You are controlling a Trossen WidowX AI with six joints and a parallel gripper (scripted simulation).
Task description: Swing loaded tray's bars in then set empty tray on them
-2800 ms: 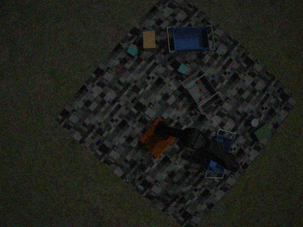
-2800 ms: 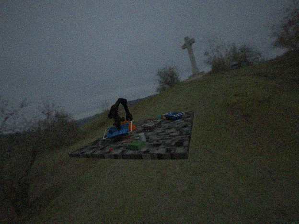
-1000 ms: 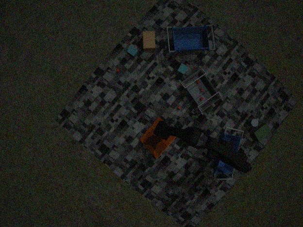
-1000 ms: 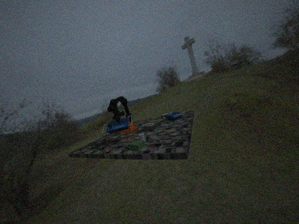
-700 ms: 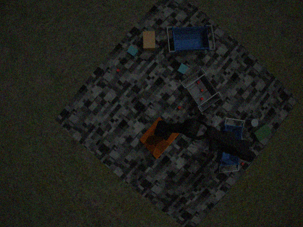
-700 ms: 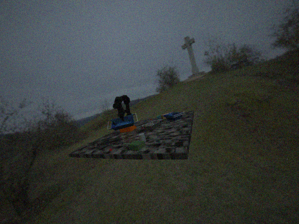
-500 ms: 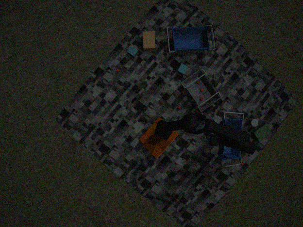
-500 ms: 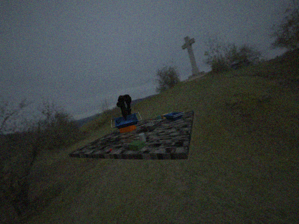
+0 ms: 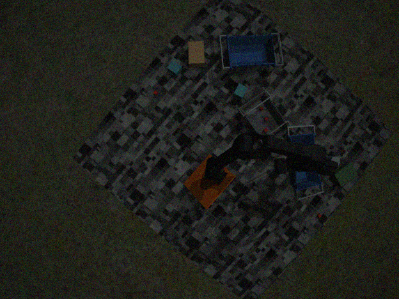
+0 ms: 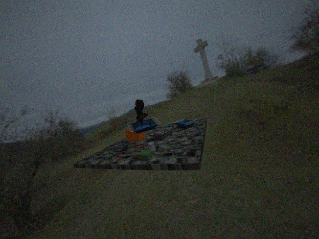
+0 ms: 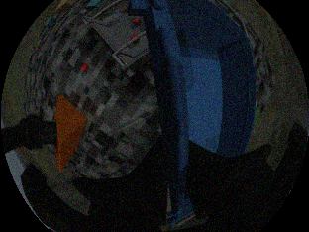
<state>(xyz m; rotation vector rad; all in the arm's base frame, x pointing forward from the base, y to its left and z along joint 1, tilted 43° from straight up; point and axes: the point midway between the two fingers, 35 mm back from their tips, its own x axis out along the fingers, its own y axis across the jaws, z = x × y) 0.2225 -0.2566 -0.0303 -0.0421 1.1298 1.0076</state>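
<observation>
Right now my gripper tip is 50 mm short of the blue tray, 50 mm to the left of it and 10 mm below it. Round my gripper tip: tan block: 210 mm ahead, 660 mm to the left, 180 mm below; white disc: 180 mm ahead, 250 mm to the right, 170 mm below; green block: 170 mm ahead, 360 mm to the right, 190 mm below.
</observation>
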